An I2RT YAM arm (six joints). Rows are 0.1 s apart.
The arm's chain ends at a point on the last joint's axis. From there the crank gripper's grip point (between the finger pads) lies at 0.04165 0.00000 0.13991 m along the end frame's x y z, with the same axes.
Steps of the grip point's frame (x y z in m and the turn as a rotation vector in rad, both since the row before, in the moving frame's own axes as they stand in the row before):
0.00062, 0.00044, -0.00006, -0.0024, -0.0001, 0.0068
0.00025, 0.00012, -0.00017, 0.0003, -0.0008, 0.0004
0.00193, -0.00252, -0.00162, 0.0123, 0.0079, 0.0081
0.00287, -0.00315, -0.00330, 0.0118, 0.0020, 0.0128
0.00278, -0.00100, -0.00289, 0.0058, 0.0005, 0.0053
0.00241, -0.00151, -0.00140, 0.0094, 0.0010, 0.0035
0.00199, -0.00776, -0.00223, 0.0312, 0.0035, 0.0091
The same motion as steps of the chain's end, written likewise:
0.00064, -0.00018, -0.00006, -0.0024, -0.0001, 0.0068
0.00036, 0.00015, -0.00020, 0.0003, -0.0008, 0.0004
0.00082, -0.00114, -0.00128, 0.0123, 0.0079, 0.0081
0.00258, -0.00203, -0.00321, 0.0118, 0.0020, 0.0128
0.00271, -0.00041, -0.00287, 0.0058, 0.0005, 0.0053
0.00227, -0.00034, -0.00135, 0.0094, 0.0010, 0.0035
0.00148, -0.00378, -0.00202, 0.0312, 0.0035, 0.0091

